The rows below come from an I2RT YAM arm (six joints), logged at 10 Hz.
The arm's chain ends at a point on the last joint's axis. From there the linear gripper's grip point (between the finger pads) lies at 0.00 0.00 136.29 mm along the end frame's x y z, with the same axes.
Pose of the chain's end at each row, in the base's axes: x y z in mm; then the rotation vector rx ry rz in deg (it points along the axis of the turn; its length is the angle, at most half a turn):
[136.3 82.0 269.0 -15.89 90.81 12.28]
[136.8 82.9 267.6 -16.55 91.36 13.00]
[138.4 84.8 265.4 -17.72 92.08 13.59]
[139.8 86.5 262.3 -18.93 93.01 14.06]
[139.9 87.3 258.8 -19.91 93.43 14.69]
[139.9 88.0 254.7 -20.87 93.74 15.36]
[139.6 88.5 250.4 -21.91 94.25 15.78]
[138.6 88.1 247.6 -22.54 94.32 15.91]
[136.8 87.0 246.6 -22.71 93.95 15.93]
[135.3 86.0 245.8 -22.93 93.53 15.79]
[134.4 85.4 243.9 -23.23 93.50 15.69]
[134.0 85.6 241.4 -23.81 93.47 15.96]
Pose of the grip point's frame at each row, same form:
[266.0 123.7 264.4 -15.89 90.81 12.28]
[265.8 126.5 261.5 -16.55 91.36 13.00]
[266.4 130.8 257.2 -17.72 92.08 13.59]
[266.8 134.6 251.4 -18.93 93.01 14.06]
[266.0 137.5 246.5 -19.91 93.43 14.69]
[265.0 140.4 241.3 -20.87 93.74 15.36]
[263.7 142.7 235.4 -21.91 94.25 15.78]
[262.3 143.3 232.1 -22.54 94.32 15.91]
[260.4 142.5 231.8 -22.71 93.95 15.93]
[258.9 141.7 231.8 -22.93 93.53 15.79]
[257.9 141.3 229.8 -23.23 93.50 15.69]
[257.0 142.6 227.1 -23.81 93.47 15.96]

